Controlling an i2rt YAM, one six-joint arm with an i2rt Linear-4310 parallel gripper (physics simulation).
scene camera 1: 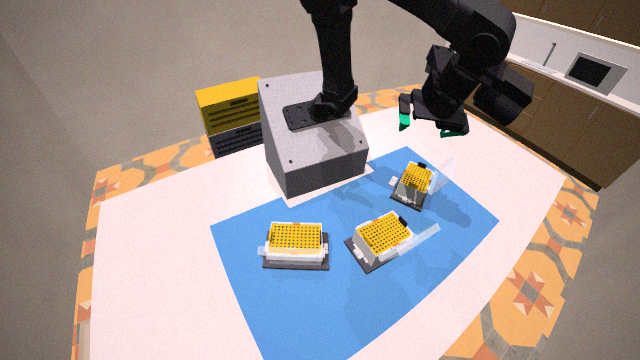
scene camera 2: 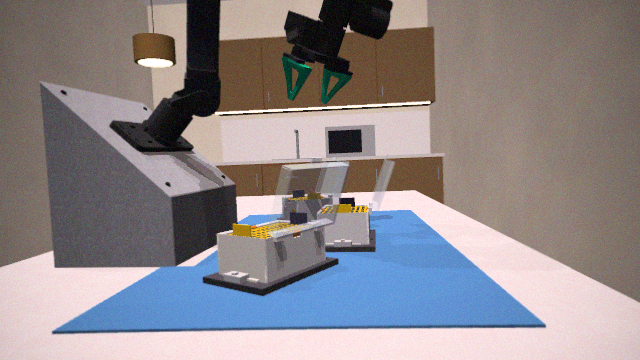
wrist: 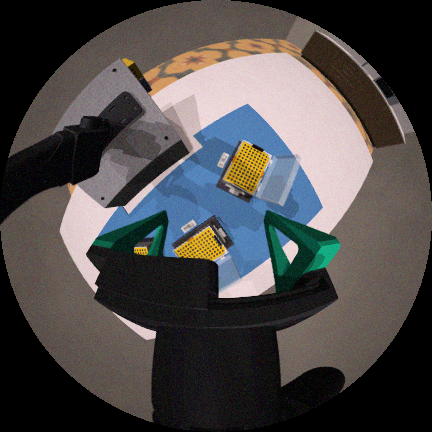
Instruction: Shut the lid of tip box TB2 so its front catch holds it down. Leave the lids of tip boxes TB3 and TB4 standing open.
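Where they show: gripper, between the fingertips: (scene camera 1: 420, 132) (scene camera 2: 307, 101) (wrist: 215, 215); arm's base, origin of its link: (scene camera 1: 317, 111) (scene camera 2: 155, 139) (wrist: 100, 133).
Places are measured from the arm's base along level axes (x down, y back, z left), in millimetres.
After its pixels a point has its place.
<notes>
Three white tip boxes with yellow racks stand on dark bases, their clear lids open; no label is readable, so I cannot tell which is TB2, TB3 or TB4. The left box (scene camera 1: 295, 237) (scene camera 2: 245, 255) @(z -254, x 162, y -243 mm) is nearest scene camera 2; its lid (scene camera 2: 336, 185) @(z -203, x 84, y -353 mm) stands up. The middle box (scene camera 1: 384, 234) @(z -9, x 142, y -355 mm) (scene camera 2: 345, 227) (wrist: 200, 245) @(z 7, x 143, y -340 mm) has its lid (scene camera 1: 419, 240) @(z -10, x 57, y -435 mm) (scene camera 2: 384, 185) @(z -65, x 96, y -420 mm) leaning outward. The far box (scene camera 1: 417, 176) @(z 223, x 142, y -246 mm) (wrist: 247, 167) @(z 218, x 143, y -249 mm) has its lid (scene camera 1: 442, 176) @(z 258, x 105, y -307 mm) (wrist: 280, 180) @(z 251, x 92, y -315 mm) tilted outward. My gripper (scene camera 1: 422, 132) @(z 101, x -69, y -277 mm) (scene camera 2: 308, 101) @(z 101, x -69, y -277 mm) (wrist: 215, 215) @(z 101, x -69, y -277 mm) is open and empty, high above the boxes.
The boxes stand on a blue mat (scene camera 1: 310, 305) @(z -232, x 200, y -402 mm) (scene camera 2: 425, 300) @(z -304, x 200, y -449 mm) on a pale table (scene camera 1: 150, 280) @(z -566, x 203, y -191 mm). The grey arm pedestal (scene camera 1: 320, 175) @(z -42, x 147, y -103 mm) (scene camera 2: 110, 215) @(z -146, x 122, y 1 mm) (wrist: 150, 175) @(z 1, x 163, y -105 mm) stands beside the mat. Yellow and dark crates (scene camera 1: 227, 107) are behind it. Small white label plates (wrist: 223, 160) @(z 190, x 198, y -191 mm) lie beside two boxes.
</notes>
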